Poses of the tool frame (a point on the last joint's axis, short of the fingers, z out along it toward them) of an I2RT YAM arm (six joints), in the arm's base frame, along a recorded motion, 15 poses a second.
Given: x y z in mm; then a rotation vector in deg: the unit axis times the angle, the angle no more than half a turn.
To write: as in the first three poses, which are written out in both.
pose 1, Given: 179.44 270.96 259.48 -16.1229 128.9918 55.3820
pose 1, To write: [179.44 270.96 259.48], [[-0.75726 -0.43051 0.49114], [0.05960 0.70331 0.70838], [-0.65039 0.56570 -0.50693]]
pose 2, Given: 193.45 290.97 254.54 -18.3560 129.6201 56.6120
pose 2, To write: [193.45 290.97 254.54], [[-0.76500 -0.45082 0.45992], [0.03101 0.68753 0.72550], [-0.64328 0.56927 -0.51198]]
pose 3, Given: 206.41 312.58 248.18 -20.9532 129.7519 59.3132
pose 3, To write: [206.41 312.58 248.18], [[-0.77279 -0.47743 0.41816], [0.00384 0.65534 0.75532], [-0.63465 0.58531 -0.50461]]
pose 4, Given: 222.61 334.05 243.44 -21.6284 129.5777 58.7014
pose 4, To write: [222.61 334.05 243.44], [[-0.76703 -0.48515 0.41987], [-0.00429 0.65826 0.75278], [-0.64160 0.57560 -0.50698]]
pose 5, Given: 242.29 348.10 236.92 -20.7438 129.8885 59.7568
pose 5, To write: [242.29 348.10 236.92], [[-0.77644 -0.47450 0.41472], [0.00621 0.65229 0.75794], [-0.63016 0.59107 -0.50352]]
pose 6, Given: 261.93 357.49 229.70 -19.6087 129.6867 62.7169
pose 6, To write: [261.93 357.49 229.70], [[-0.78982 -0.46439 0.40067], [0.02573 0.62759 0.77812], [-0.61280 0.62488 -0.48373]]
